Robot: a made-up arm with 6 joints.
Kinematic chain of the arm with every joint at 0, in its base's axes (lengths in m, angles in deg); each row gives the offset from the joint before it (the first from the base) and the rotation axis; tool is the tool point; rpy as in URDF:
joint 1: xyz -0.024 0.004 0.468 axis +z
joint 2: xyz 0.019 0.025 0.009 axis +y
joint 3: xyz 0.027 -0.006 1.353 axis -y
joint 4: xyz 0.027 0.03 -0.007 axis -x
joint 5: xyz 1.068 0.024 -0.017 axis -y
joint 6: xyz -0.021 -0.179 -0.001 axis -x
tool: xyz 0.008 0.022 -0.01 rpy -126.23 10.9 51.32
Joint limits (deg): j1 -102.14..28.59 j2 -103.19..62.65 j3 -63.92..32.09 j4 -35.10..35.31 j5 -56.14..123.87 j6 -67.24..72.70
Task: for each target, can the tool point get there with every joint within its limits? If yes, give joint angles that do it. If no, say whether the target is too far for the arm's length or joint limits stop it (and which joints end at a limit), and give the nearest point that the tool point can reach.
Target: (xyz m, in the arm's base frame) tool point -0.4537 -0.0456 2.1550
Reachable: yes | joints -4.26 -54.69 0.00 -2.68 -41.60 -28.61
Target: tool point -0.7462 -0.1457 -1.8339
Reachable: no: joint limits stop it (at a limit: joint 1, joint 2, joint 6) | nearest point -0.3185 -0.8424 0.0053 | short by 2.013 m
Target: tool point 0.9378 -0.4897 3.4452
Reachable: no: too far | nearest point 0.6589 -0.3465 2.5689 | short by 0.931 m
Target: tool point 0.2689 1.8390 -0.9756
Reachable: no: joint limits stop it (at a limit: joint 1, joint 2, joint 4) | nearest point 1.0334 0.5296 -0.0398 | short by 1.782 m
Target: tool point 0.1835 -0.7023 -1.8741
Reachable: no: joint limits stop it (at a limit: joint 2, joint 4) | nearest point 0.2712 -1.0007 -0.0384 | short by 1.862 m
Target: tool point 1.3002 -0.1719 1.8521
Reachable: yes | joints -3.95 7.90 10.97 6.50 108.59 -19.77
